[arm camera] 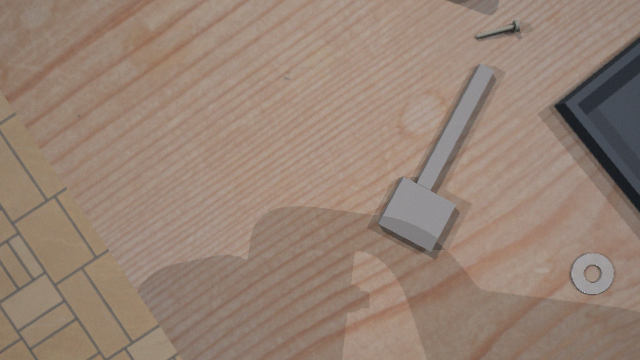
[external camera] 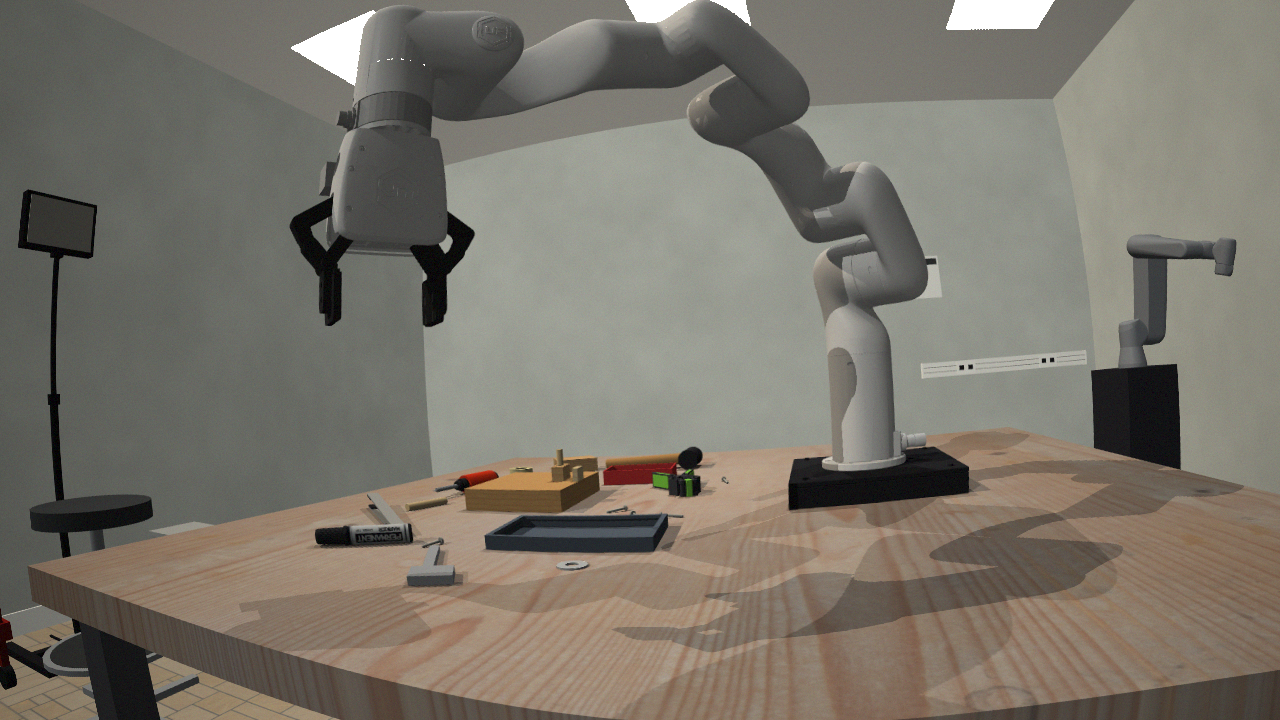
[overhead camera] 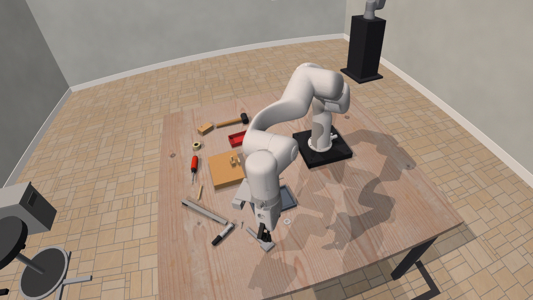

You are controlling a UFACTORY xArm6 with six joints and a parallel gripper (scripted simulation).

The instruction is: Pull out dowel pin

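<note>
Now: the dowel pin 52 cm to the right of my hand, 18 cm below it and 1 cm behind it. Round my hand: small wooden block 52 cm to the right, 19 cm below, 1 cm behind; then grey t-shaped tool 23 cm below, 9 cm to the right, 2 cm ahead; then dark tray 24 cm to the right, 23 cm below, 10 cm behind.
</note>
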